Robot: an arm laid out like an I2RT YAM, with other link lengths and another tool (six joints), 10 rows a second.
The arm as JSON. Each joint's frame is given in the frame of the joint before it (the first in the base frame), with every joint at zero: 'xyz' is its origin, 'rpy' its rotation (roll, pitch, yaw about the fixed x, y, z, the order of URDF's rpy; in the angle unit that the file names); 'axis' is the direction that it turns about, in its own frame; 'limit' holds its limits. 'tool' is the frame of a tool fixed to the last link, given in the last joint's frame.
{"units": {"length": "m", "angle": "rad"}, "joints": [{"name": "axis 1", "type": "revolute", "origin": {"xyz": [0.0, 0.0, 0.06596], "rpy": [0.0, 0.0, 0.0]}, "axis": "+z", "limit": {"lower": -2.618, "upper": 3.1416}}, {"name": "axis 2", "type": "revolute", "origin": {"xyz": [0.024, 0.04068, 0.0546], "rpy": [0.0, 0.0, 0.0]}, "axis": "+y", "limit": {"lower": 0.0, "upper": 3.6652}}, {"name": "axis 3", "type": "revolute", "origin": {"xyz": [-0.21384, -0.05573, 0.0], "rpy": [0.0, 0.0, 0.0]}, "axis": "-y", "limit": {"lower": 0.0, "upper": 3.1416}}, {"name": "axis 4", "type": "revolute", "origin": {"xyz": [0.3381, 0.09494, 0.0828], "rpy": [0.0, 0.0, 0.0]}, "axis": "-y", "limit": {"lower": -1.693, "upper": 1.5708}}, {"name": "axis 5", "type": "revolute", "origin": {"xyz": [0.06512, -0.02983, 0.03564], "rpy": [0.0, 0.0, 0.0]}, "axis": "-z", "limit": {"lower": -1.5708, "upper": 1.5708}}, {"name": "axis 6", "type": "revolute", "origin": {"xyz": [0.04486, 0.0, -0.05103], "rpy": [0.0, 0.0, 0.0]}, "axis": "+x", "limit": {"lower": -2.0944, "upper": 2.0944}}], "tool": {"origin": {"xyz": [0.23, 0.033, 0.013], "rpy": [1.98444, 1.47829, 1.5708]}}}
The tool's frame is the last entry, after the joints.
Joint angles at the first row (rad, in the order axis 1, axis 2, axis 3, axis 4, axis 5, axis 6):
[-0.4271 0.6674 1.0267 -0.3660 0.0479 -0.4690]
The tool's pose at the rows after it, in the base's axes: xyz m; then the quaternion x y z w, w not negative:
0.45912 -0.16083 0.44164 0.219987 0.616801 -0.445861 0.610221
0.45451 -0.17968 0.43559 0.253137 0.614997 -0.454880 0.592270
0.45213 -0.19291 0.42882 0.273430 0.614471 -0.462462 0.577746
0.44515 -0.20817 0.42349 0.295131 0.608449 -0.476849 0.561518
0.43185 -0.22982 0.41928 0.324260 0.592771 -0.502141 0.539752
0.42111 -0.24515 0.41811 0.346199 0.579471 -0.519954 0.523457
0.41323 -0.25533 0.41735 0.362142 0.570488 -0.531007 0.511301
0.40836 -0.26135 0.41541 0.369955 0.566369 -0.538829 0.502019
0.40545 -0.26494 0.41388 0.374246 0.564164 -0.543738 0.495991
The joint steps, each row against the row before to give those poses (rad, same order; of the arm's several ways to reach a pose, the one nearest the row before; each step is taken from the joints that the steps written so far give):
[0.0000 0.0034 0.0126 0.0149 0.1030 0.0534]
[0.0001 0.0149 0.0000 -0.0012 0.0690 0.0347]
[-0.0001 0.0153 -0.0003 -0.0004 0.0473 0.0195]
[0.0000 0.0046 -0.0081 0.0042 0.0614 0.0110]
[0.0000 -0.0004 -0.0179 0.0199 0.0939 0.0038]
[0.0000 0.0053 -0.0061 0.0148 0.0702 0.0038]
[0.0000 0.0069 0.0000 0.0065 0.0488 0.0061]
[0.0001 0.0049 0.0000 0.0008 0.0298 0.0004]
[-0.0001 0.0035 0.0000 0.0000 0.0179 -0.0004]

